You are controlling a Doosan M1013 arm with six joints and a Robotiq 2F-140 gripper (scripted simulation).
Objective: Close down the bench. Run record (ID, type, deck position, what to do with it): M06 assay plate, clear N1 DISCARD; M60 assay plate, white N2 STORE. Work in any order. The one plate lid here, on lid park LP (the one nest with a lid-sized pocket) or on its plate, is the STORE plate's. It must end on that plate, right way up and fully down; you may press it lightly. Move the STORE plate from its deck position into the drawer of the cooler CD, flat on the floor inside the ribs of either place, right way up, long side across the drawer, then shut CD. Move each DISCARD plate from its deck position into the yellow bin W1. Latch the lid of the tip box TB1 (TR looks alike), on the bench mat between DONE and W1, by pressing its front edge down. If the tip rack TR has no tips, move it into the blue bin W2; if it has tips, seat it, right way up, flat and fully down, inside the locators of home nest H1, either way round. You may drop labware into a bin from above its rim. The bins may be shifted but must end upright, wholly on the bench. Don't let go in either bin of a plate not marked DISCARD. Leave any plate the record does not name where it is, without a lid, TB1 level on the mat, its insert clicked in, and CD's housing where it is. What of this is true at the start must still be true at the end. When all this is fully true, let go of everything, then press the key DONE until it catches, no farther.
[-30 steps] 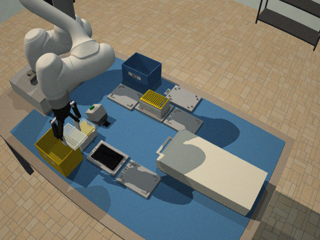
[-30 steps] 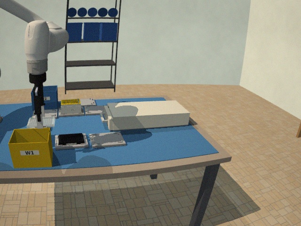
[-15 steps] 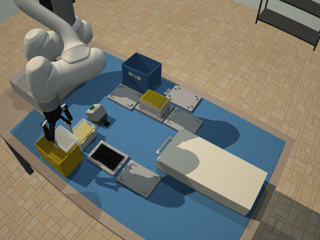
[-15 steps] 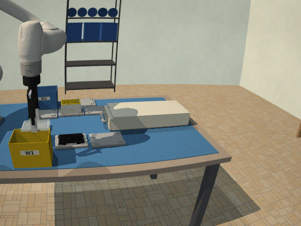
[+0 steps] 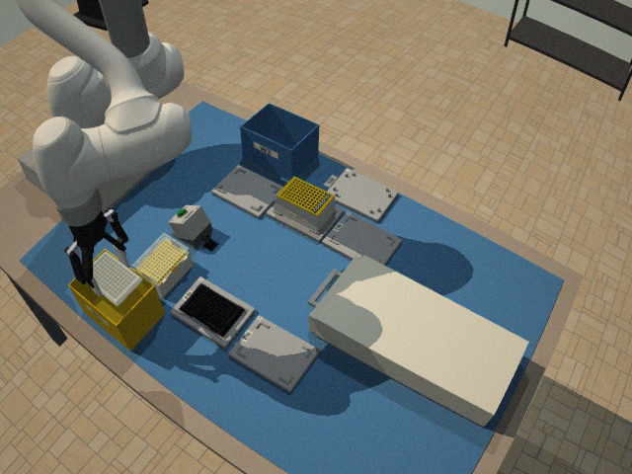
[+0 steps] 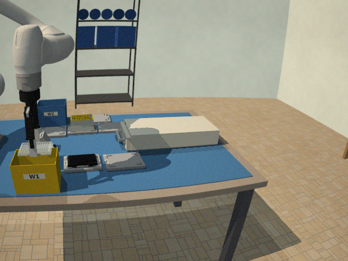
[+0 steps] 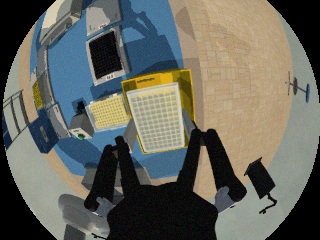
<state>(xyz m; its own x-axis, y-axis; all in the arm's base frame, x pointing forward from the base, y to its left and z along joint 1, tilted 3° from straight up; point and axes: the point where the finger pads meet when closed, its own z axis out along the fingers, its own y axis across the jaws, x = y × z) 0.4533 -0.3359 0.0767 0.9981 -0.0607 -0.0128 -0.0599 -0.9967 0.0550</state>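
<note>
Now: the tip rack TR 480 mm to the left of my hand, 200 mm ahead of it and 110 mm below it. Round my hand: yellow bin W1 (130 mm below, 10 mm to the right, 10 mm behind); then clear plate (20 mm below); then black plate (180 mm ahead, 150 mm below, 120 mm to the left).
</note>
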